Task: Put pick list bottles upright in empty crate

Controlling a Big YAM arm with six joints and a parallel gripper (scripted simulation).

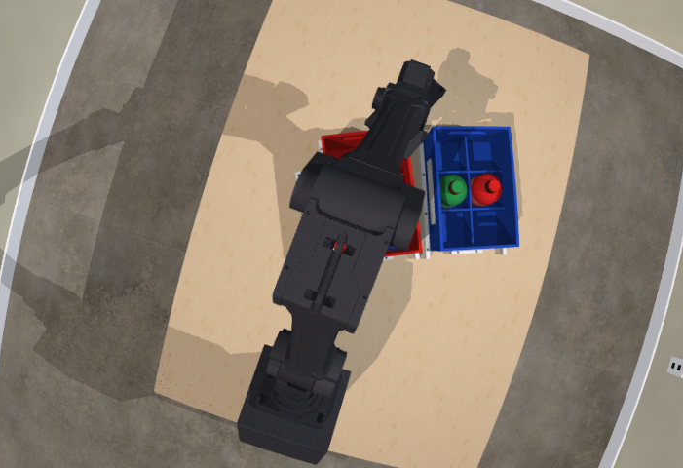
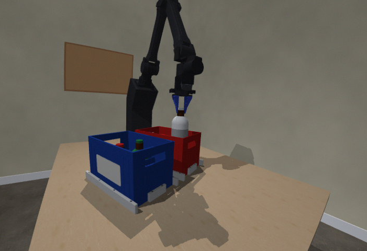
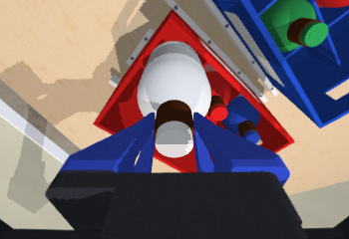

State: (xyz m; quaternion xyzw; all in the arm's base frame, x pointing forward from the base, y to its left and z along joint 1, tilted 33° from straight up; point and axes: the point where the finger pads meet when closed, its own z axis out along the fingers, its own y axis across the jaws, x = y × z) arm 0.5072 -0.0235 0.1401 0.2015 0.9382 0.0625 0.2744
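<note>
The white-label bottle is 6 cm below my hand. Round my hand: red crate 11 cm behind, 20 cm below; then green-label bottle 3 cm behind, 17 cm to the right, 19 cm below; then blue-label bottle 17 cm behind, 7 cm to the right, 19 cm below.
</note>
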